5 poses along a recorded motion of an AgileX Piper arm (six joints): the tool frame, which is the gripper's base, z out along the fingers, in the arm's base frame.
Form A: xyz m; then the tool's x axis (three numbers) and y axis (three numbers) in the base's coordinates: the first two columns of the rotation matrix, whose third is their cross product.
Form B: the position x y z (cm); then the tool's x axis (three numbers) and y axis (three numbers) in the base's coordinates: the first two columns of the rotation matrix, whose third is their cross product. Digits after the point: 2 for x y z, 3 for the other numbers.
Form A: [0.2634 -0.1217 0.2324 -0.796 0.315 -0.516 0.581 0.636 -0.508]
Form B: [26.34 -12.17 23.24 -0.796 0.315 -0.516 0.581 0.636 -0.508]
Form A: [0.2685 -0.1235 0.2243 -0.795 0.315 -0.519 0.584 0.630 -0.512]
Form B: [26.85 -12.35 22.43 -0.795 0.315 -0.519 0.584 0.630 -0.512]
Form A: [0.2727 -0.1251 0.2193 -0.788 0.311 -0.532 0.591 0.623 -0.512]
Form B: [27.27 -12.51 21.93 -0.788 0.311 -0.532 0.591 0.623 -0.512]
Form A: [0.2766 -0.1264 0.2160 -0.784 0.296 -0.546 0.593 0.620 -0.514]
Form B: [27.66 -12.64 21.60 -0.784 0.296 -0.546 0.593 0.620 -0.514]
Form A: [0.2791 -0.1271 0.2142 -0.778 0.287 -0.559 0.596 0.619 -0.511]
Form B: [27.91 -12.71 21.42 -0.778 0.287 -0.559 0.596 0.619 -0.511]
